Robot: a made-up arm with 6 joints.
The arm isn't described. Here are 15 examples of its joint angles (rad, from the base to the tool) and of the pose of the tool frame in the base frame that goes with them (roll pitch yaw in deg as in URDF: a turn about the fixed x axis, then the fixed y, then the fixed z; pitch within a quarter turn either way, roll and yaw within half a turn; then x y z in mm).
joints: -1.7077 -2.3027 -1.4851 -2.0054 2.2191 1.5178
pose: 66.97 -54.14 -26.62 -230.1 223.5 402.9
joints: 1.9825 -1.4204 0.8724 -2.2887 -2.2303 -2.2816
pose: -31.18 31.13 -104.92 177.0 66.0 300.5
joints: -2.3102 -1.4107 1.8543 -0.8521 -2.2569 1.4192
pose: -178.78 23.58 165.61 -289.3 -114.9 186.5
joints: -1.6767 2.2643 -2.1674 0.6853 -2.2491 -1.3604
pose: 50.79 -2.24 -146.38 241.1 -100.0 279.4
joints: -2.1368 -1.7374 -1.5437 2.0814 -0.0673 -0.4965
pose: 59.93 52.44 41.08 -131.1 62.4 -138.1
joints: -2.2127 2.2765 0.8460 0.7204 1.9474 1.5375
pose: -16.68 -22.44 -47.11 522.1 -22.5 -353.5
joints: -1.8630 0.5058 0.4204 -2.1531 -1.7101 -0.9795
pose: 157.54 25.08 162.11 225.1 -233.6 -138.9
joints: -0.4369 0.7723 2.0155 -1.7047 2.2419 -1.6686
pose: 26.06 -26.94 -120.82 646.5 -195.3 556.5
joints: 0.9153 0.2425 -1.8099 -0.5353 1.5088 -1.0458
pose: -96.13 29.90 -153.24 36.8 -138.9 -495.3
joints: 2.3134 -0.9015 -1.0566 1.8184 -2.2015 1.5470
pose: -64.22 -73.67 -82.34 -112.2 -393.4 265.2
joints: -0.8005 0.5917 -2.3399 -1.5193 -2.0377 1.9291
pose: -142.63 -49.25 2.04 -17.3 -369.2 354.7
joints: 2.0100 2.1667 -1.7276 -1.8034 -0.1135 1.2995
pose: -82.48 -69.34 111.97 160.3 -266.8 -375.9
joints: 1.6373 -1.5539 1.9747 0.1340 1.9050 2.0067
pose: 15.29 44.29 -164.38 363.9 -870.0 282.4
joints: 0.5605 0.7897 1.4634 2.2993 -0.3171 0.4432
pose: 127.46 -28.05 85.35 -383.2 -382.9 460.4
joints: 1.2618 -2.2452 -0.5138 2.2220 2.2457 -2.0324
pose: 15.96 14.90 -121.47 592.2 -528.4 454.7
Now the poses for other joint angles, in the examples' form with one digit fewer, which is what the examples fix.
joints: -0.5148 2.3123 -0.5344 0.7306 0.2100 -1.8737
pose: -176.6 -58.6 26.5 555 -360 275
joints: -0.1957 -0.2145 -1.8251 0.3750 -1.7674 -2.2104
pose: 63.3 -10.1 29.9 -157 -407 82
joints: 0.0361 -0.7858 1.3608 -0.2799 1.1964 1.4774
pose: -47.1 10.3 163.7 384 -535 -405
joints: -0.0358 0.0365 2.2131 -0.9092 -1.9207 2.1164
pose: 110.3 -24.9 0.1 -29 63 216
